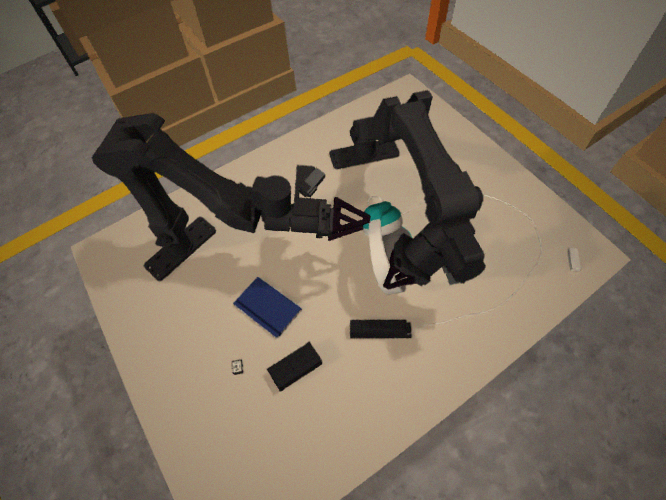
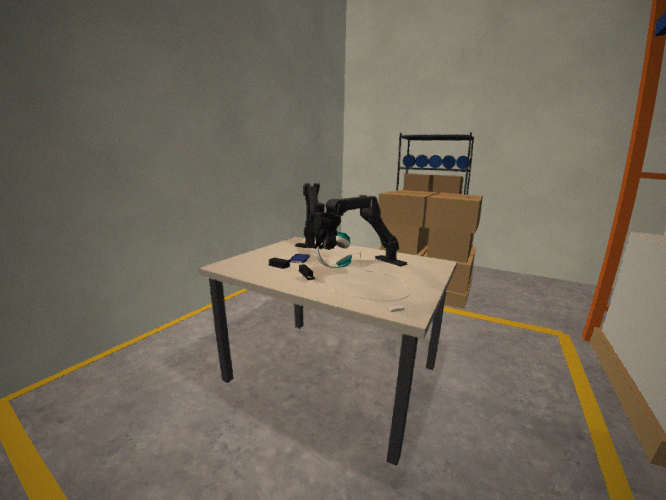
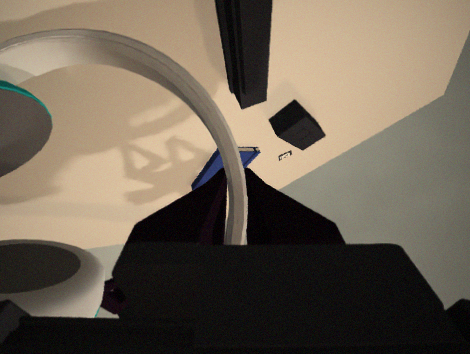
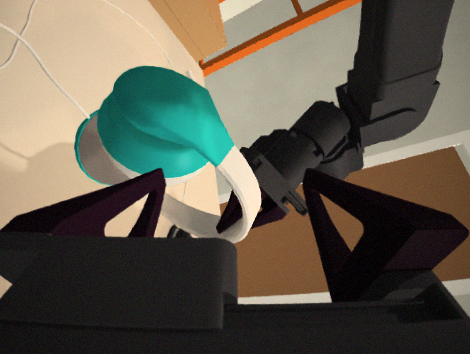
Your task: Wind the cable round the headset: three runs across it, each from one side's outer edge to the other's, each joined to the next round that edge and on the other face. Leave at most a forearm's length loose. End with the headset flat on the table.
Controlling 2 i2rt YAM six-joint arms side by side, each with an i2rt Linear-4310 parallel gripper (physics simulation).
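Places are measured from the left arm's base along level axes (x ahead, y left, z up), in millimetres.
Where they show: left gripper, fingertip midpoint: (image 1: 385, 285) (image 2: 316, 248) (image 3: 235, 176) (image 4: 221, 234); right gripper, fingertip midpoint: (image 1: 366, 222) (image 4: 234, 176); left arm's base at its link origin: (image 1: 364, 154) (image 2: 390, 261); right arm's base at its link origin: (image 1: 181, 248) (image 2: 310, 246).
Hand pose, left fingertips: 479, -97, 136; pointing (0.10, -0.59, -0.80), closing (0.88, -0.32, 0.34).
Things, the pixels of their top centre, and the offset from my left fingertips, as dx, dy, dz.
- teal headset at its top centre: (image 4: 252, 152) (image 1: 392, 228) (image 2: 334, 232) -85, +35, +77
- black bar at its top centre: (image 3: 256, 53) (image 1: 381, 325) (image 2: 306, 267) +50, -16, -96
- black box at its top centre: (image 3: 303, 136) (image 1: 294, 364) (image 2: 279, 259) +87, -223, -101
- blue book at its top centre: (image 3: 224, 172) (image 1: 266, 305) (image 2: 299, 257) -72, -260, -124
- small patterned block at its top centre: (image 1: 237, 367) (image 3: 285, 155) +53, -351, -134
- small white block at its top centre: (image 1: 575, 258) (image 2: 396, 307) +2, +515, -124
The white and teal headset (image 1: 378, 252) (image 2: 344, 261) (image 3: 200, 102) (image 4: 155, 125) is held tilted above the table, one cup higher than the other. My left gripper (image 1: 386, 285) (image 3: 235, 176) is shut on its white headband. My right gripper (image 1: 369, 218) (image 4: 234, 176) is open, its fingertips close to the upper teal cup, with nothing gripped. The thin white cable (image 1: 540, 236) (image 2: 408, 292) (image 4: 54, 82) leaves the lower cup and lies in a wide arc on the table. I see no run of it across the headset; the cups' far faces are partly hidden.
A black bar (image 1: 380, 328) (image 3: 255, 60), a black box (image 1: 294, 366) (image 3: 298, 125), a blue book (image 1: 267, 306) (image 3: 206, 172) and a small patterned block (image 1: 237, 367) (image 3: 285, 155) lie on the table. A small white block (image 1: 574, 259) (image 2: 396, 308) lies outside the cable's arc.
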